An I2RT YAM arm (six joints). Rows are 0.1 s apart.
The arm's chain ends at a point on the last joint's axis. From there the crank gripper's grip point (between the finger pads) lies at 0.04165 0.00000 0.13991 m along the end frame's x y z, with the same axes.
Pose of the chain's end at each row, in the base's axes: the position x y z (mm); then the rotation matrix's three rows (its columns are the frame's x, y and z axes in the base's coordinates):
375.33 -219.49 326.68; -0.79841 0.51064 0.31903; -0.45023 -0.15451 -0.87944; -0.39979 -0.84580 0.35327
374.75 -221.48 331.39; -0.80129 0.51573 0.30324; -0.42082 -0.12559 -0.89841; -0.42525 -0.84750 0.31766
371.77 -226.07 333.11; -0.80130 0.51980 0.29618; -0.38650 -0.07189 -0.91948; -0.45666 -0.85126 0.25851
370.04 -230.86 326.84; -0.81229 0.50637 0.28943; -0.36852 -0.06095 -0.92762; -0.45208 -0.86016 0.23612
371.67 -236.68 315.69; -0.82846 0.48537 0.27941; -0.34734 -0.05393 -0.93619; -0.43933 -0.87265 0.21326
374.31 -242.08 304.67; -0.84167 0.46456 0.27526; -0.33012 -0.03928 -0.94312; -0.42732 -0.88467 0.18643
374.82 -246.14 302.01; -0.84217 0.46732 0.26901; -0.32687 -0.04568 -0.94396; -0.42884 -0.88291 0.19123
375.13 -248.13 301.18; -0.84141 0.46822 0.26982; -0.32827 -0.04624 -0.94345; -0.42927 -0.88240 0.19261
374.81 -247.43 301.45; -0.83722 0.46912 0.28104; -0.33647 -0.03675 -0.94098; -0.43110 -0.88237 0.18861
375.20 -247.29 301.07; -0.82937 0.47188 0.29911; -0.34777 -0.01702 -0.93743; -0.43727 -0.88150 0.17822
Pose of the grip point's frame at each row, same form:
386.71 -361.28 359.45; -0.79841 0.51064 0.31903; -0.45023 -0.15451 -0.87944; -0.39979 -0.84580 0.35327
383.80 -364.70 358.12; -0.80129 0.51573 0.30324; -0.42082 -0.12559 -0.89841; -0.42525 -0.84750 0.31766
379.83 -370.81 350.26; -0.80130 0.51980 0.29618; -0.38650 -0.07189 -0.91948; -0.45666 -0.85126 0.25851
376.70 -375.99 341.05; -0.81229 0.50637 0.28943; -0.36852 -0.06095 -0.92762; -0.45208 -0.86016 0.23612
376.26 -382.13 327.23; -0.82846 0.48537 0.27941; -0.34734 -0.05393 -0.93619; -0.43933 -0.87265 0.21326
377.77 -387.78 312.96; -0.84167 0.46456 0.27526; -0.33012 -0.03928 -0.94312; -0.42732 -0.88467 0.18643
377.38 -391.82 310.90; -0.84217 0.46732 0.26901; -0.32687 -0.04568 -0.94396; -0.42884 -0.88291 0.19123
377.84 -393.80 310.25; -0.84141 0.46822 0.26982; -0.32827 -0.04624 -0.94345; -0.42927 -0.88240 0.19261
379.26 -393.10 309.88; -0.83722 0.46912 0.28104; -0.33647 -0.03675 -0.94098; -0.43110 -0.88237 0.18861
382.51 -392.93 307.79; -0.82937 0.47188 0.29911; -0.34777 -0.01702 -0.93743; -0.43727 -0.88150 0.17822

